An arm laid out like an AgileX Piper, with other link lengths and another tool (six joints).
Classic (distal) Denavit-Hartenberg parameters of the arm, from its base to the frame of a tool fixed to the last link. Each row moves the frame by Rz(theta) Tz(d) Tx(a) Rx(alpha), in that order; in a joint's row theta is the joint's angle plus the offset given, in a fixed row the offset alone. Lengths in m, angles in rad.
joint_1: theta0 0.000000, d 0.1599, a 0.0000, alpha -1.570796
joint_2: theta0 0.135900, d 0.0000, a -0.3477, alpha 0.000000
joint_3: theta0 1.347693, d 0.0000, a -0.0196, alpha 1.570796
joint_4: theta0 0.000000, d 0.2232, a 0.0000, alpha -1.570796
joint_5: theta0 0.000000, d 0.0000, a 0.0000, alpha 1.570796
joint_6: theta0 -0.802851, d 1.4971, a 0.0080, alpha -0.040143
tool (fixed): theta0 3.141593, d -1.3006, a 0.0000, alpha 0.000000
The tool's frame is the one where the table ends.
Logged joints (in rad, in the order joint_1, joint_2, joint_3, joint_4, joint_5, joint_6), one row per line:
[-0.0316 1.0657 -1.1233 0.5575 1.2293 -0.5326]
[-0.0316 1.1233 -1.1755 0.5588 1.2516 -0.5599]
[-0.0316 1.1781 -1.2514 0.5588 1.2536 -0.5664]
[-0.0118 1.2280 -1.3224 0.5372 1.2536 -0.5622]
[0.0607 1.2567 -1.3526 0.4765 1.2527 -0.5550]
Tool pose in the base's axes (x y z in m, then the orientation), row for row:
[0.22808 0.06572 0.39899 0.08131 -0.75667 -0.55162 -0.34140]
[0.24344 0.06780 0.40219 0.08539 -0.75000 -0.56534 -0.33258]
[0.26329 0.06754 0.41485 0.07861 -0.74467 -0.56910 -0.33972]
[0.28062 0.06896 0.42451 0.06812 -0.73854 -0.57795 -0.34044]
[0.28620 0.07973 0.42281 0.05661 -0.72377 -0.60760 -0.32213]
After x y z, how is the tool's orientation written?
As a quaternion, w x y z.
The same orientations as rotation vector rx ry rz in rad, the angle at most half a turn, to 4 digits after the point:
[-2.2615 -1.6486 -1.0203]
[-2.2361 -1.6855 -0.9916]
[-2.2292 -1.7036 -1.0169]
[-2.2247 -1.7409 -1.0255]
[-2.1953 -1.8430 -0.9771]

